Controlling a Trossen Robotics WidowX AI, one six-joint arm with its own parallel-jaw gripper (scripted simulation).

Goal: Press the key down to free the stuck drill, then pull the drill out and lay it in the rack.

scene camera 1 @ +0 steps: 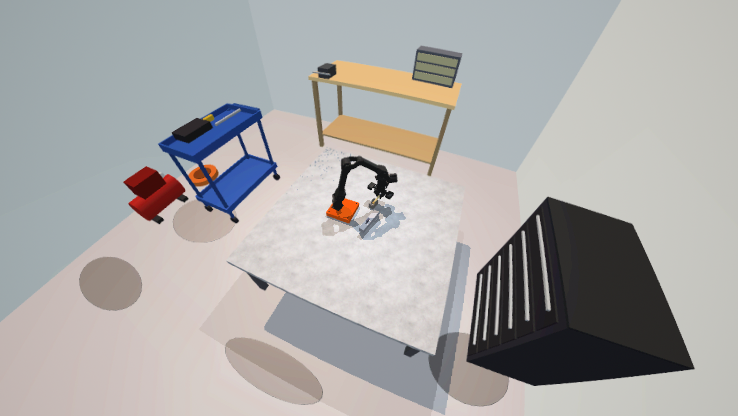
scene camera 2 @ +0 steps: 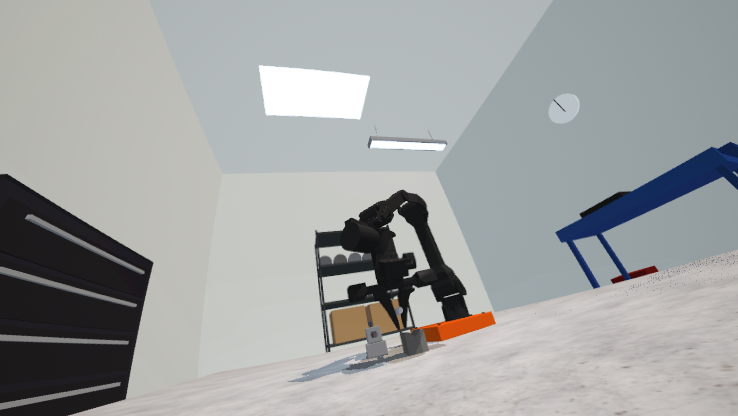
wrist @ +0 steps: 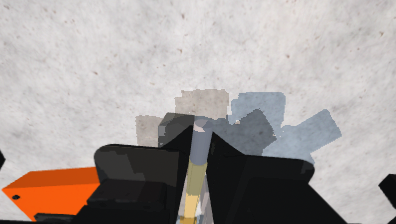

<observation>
My gripper carries a drill. Also in view: a rack.
My gripper shows as well in the wrist view.
</observation>
